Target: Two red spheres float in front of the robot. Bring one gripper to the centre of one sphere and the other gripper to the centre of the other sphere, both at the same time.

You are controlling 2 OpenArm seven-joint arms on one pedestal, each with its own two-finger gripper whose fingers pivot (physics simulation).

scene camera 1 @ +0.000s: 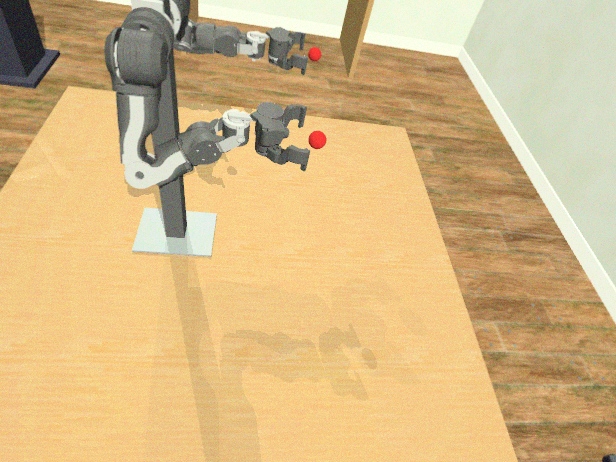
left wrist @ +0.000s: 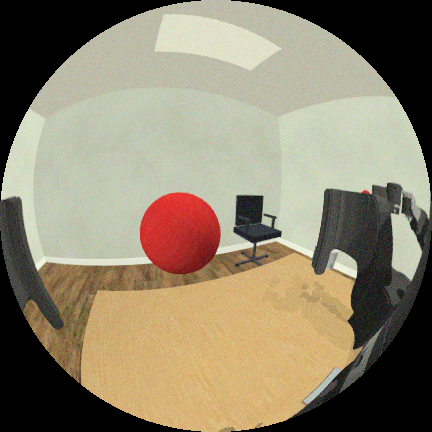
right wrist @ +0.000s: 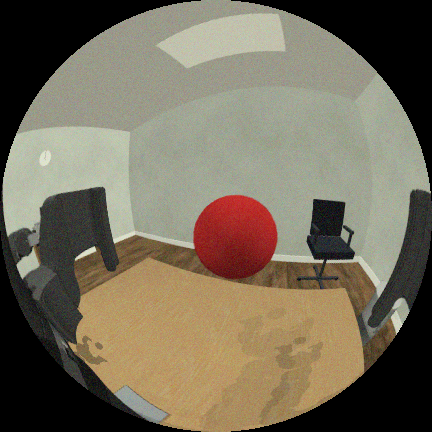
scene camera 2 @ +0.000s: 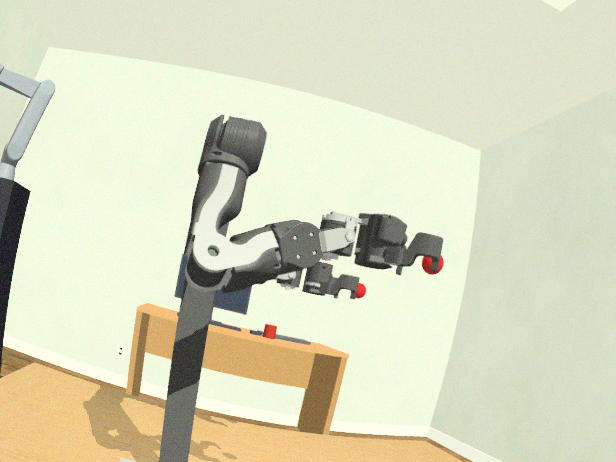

Labels:
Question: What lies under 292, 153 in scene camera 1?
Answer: The right gripper.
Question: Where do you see the left gripper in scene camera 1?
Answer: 305, 53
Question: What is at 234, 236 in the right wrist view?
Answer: A red sphere.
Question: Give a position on a red sphere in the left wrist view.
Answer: At 179, 232

